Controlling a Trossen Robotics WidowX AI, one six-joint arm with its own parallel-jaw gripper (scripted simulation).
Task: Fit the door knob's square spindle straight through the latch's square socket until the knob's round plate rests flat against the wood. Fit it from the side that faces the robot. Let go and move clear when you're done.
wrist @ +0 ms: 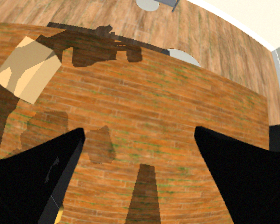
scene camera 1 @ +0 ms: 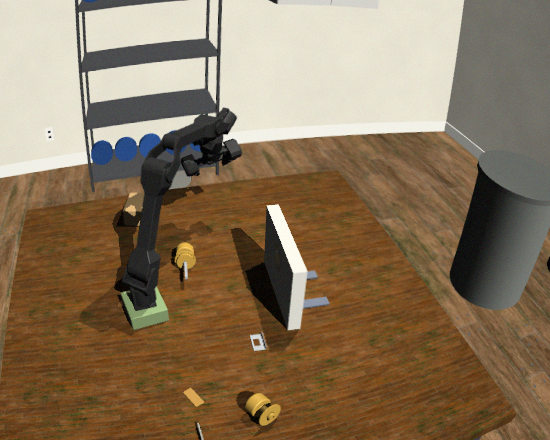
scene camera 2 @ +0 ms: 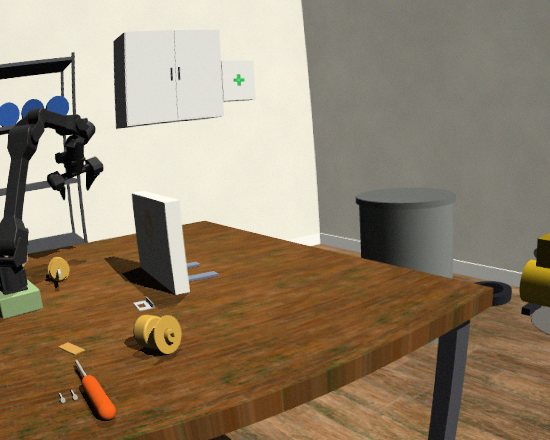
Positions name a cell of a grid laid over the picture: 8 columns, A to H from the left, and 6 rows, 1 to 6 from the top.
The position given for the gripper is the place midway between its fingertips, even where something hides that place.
gripper: wrist E4; scene camera 1 D3; scene camera 2 B3
